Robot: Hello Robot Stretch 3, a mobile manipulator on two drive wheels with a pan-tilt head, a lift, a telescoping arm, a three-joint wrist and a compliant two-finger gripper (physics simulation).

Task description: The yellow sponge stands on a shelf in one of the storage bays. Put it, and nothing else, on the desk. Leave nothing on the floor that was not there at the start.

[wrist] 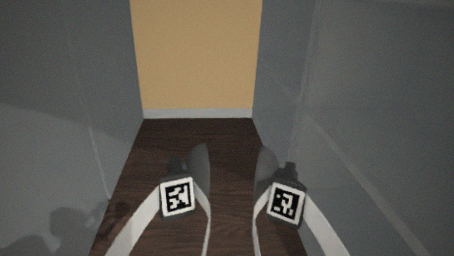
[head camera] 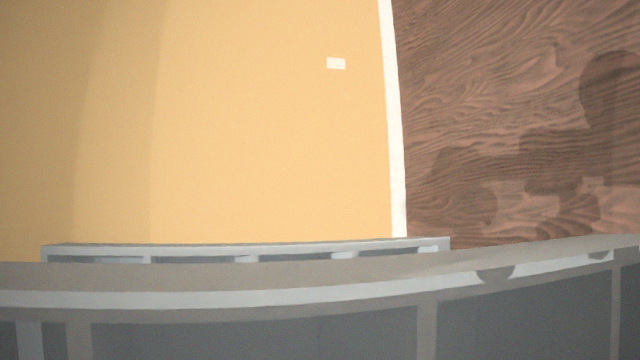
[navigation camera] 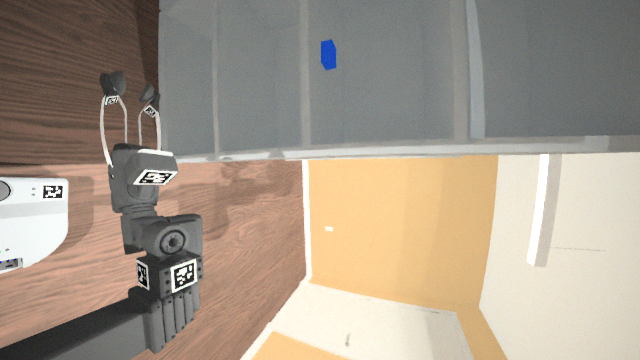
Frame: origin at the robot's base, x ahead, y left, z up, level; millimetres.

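Seen in the pictures: gripper, fingertip midpoint: [wrist: 232,164] [navigation camera: 132,79].
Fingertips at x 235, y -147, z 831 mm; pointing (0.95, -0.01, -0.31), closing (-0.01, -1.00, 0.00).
A point is followed by its place in that frame.
My gripper [navigation camera: 131,89] @[x 235, y -147, z 831 mm] [wrist: 232,164] @[x 235, y -147, z 831 mm] is open, with nothing between its fingertips. In the navigation camera view it is at the left, its fingers beside the lower end of a grey shelf unit [navigation camera: 305,100] @[x 336, y -552, z 976 mm]. In the wrist view it points along a strip of dark wood floor between two grey panels. The yellow sponge and the desk do not show in these views.
A blue block [navigation camera: 328,55] @[x 560, y -643, z 1023 mm] is in a compartment of the shelf unit. Another grey shelf unit [head camera: 150,249] @[x 335, y -1936, z 1416 mm] shows behind the near unit's edge [head camera: 200,298] @[x 155, y -576, z 1279 mm]. A yellow wall [head camera: 270,125] @[x -235, y -2484, z 792 mm] [wrist: 197,55] @[x 1938, y 119, z 524 mm] stands beyond. The white robot base [navigation camera: 35,220] @[x -100, y -90, z 160 mm] is at the left.
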